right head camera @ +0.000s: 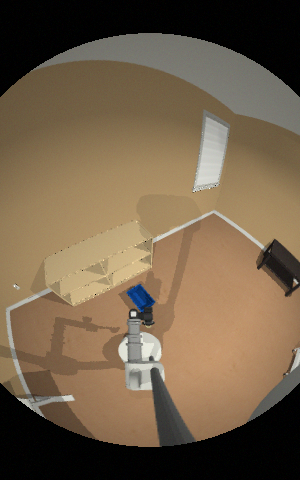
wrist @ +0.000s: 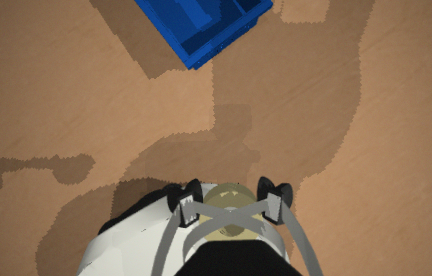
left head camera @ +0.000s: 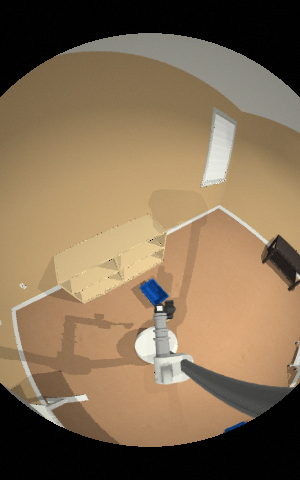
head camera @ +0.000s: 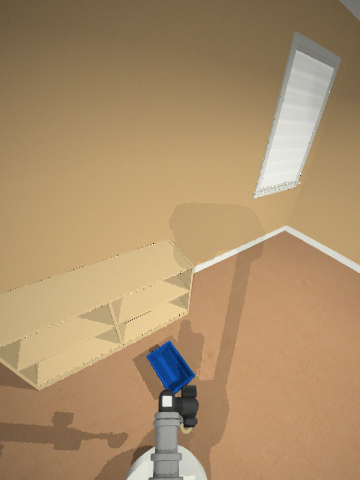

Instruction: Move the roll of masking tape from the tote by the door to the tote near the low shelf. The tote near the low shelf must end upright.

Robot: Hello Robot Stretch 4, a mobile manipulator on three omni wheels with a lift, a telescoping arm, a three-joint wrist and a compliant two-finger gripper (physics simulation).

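Places are measured from the robot's base along level axes (x back, y left, z down), in metres.
Pixels of known places: gripper, between the fingertips: (wrist: 229,192).
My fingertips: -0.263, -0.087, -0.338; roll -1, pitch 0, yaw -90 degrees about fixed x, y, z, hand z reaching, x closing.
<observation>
For each thing: its middle in the pictures, then the offset to it from my fingertips, as dx, dy, dz. "spot": a spot on its surface instead.
- masking tape, middle of its body: (wrist: 230,215) (head camera: 185,426) +0.016, +0.000, -0.017
- low wooden shelf, a spot on its surface: (head camera: 115,320) (left head camera: 118,267) spot: -0.517, +0.432, -0.035
The roll of masking tape (wrist: 231,192) (head camera: 186,429) is pale yellow and sits between the two fingertips in the wrist view. My gripper (wrist: 229,192) is shut on it, above the robot's white base. In the head camera view the tape shows in part under the dark wrist. The tote near the low shelf (head camera: 171,367) (left head camera: 154,292) (right head camera: 141,298) (wrist: 227,39) is blue, open-topped and upright on the floor, just beyond the gripper. The other blue tote (left head camera: 235,427) shows in part at the bottom edge of the left head camera view; its inside is hidden.
The low wooden shelf (head camera: 115,320) (left head camera: 117,267) (right head camera: 105,270) stands against the wall just behind the near tote. A dark table (left head camera: 288,252) (right head camera: 285,257) stands at the right wall. A white frame (left head camera: 67,400) (right head camera: 53,399) shows at lower left. A white cart shows in part at the right edge.
</observation>
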